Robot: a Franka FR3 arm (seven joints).
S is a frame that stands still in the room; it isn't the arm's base.
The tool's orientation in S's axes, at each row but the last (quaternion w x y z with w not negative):
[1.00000 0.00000 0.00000 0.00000]
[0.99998 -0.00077 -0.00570 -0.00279]
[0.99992 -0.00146 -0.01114 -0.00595]
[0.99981 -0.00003 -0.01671 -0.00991]
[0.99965 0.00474 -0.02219 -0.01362]
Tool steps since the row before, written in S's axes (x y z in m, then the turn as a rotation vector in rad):
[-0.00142 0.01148 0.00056 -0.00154 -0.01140 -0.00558]
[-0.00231 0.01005 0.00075 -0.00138 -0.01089 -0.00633]
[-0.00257 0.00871 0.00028 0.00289 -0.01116 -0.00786]
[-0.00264 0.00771 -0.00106 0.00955 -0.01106 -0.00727]
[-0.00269 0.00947 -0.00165 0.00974 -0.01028 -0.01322]
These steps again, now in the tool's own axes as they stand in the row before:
[-0.00142 0.01148 0.00056 -0.00154 -0.01140 -0.00558]
[-0.00236 0.01004 0.00079 -0.00139 -0.01089 -0.00633]
[-0.00267 0.00868 0.00036 0.00285 -0.01110 -0.00796]
[-0.00283 0.00766 -0.00097 0.00952 -0.01087 -0.00759]
[-0.00302 0.00938 -0.00161 0.00942 -0.01015 -0.01355]

